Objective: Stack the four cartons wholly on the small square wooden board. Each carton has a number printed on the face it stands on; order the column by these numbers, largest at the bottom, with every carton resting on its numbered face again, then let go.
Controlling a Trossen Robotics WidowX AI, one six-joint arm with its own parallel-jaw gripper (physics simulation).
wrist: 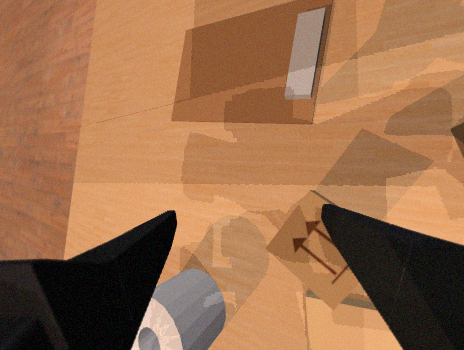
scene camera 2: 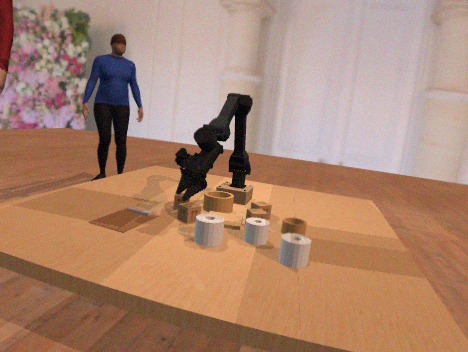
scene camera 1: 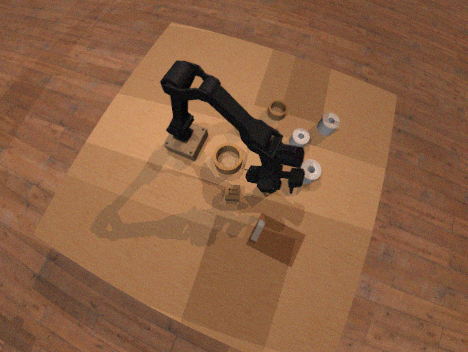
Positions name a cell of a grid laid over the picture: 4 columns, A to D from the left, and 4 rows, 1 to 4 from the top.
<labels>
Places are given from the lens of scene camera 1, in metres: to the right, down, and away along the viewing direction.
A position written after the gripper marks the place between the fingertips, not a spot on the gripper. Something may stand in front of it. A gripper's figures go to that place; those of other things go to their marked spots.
gripper (scene camera 1: C3): 0.16, 0.06, 0.73
square wooden board (scene camera 1: C3): 0.13, 0.23, 0.77
</labels>
